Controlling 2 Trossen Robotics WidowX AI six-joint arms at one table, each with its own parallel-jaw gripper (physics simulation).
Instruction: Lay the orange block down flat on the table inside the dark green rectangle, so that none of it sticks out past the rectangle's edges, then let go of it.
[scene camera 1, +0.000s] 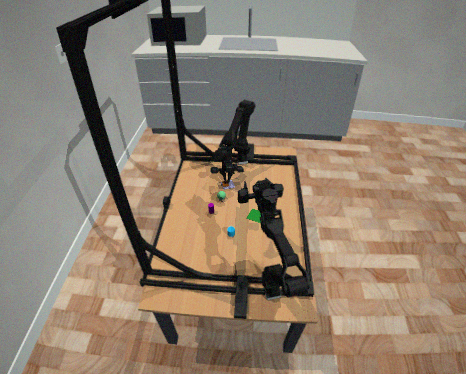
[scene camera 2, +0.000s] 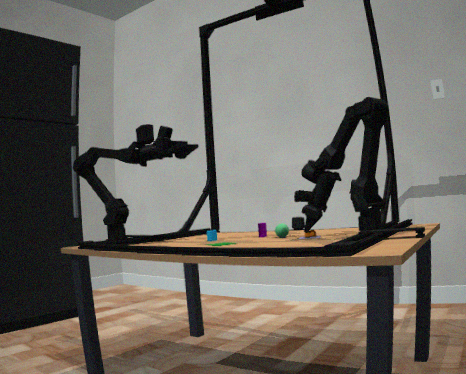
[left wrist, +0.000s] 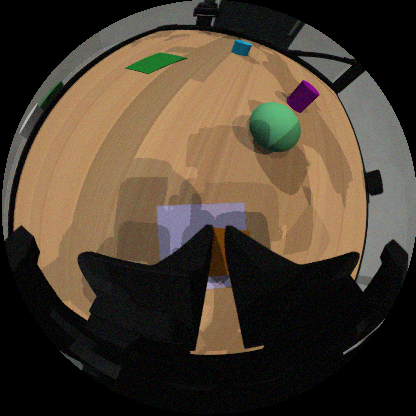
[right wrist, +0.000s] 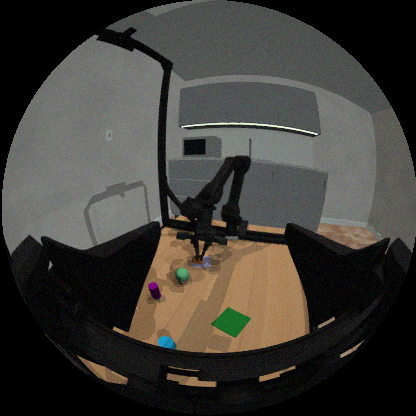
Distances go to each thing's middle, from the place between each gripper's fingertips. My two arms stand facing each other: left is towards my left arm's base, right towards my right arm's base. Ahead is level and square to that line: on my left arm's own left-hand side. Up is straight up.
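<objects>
The green ball (left wrist: 274, 126) is 100 mm to the right of my left hand, 10 mm above it and 40 mm behind it. As for the orange block (left wrist: 218, 266), my left gripper is 10 mm above it, 10 mm past it and 10 mm to the right of it.
Counted from my right hand, the orange block is 33 cm below, 37 cm to the left and 10 cm behind. My right gripper is 32 cm above the green ball, and it is also 26 cm to the right of the ball and 13 cm past it.
</objects>
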